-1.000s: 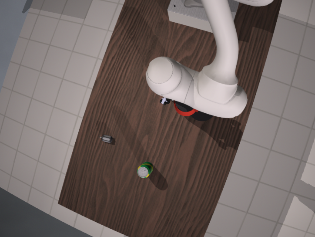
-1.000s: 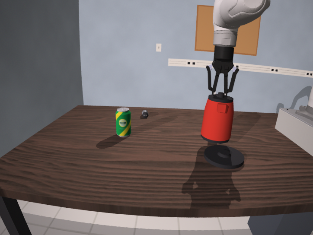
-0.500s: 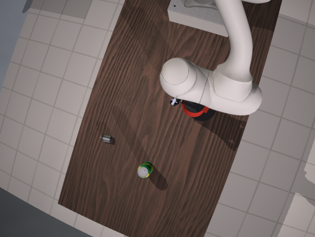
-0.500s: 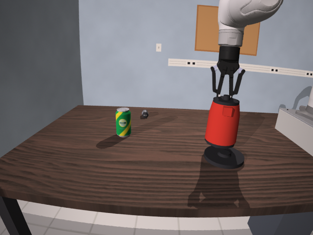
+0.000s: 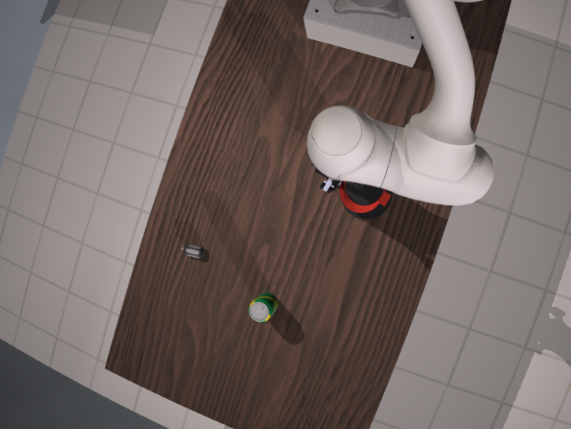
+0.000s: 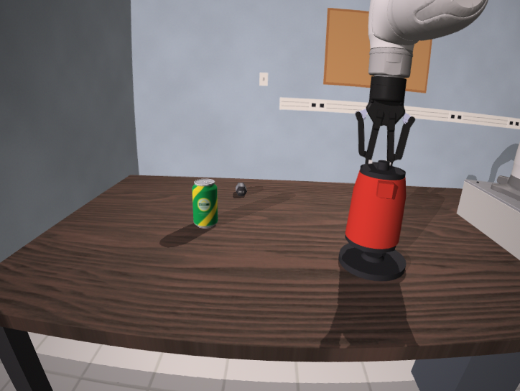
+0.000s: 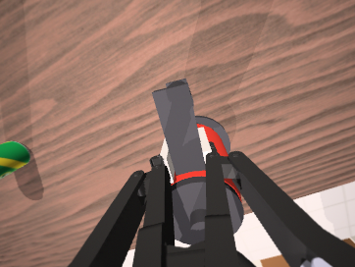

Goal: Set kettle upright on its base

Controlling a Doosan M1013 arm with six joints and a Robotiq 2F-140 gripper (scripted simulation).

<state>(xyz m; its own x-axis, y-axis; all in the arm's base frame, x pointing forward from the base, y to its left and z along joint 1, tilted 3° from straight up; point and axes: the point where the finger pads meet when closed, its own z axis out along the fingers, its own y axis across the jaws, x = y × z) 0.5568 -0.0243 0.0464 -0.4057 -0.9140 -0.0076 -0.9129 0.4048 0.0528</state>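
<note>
My gripper is now 1 cm short of the red kettle, 3 cm to the right of it and 5 cm above it. Also, from my hand: round black base: 3 cm ahead, 8 cm to the left, 17 cm below.
</note>
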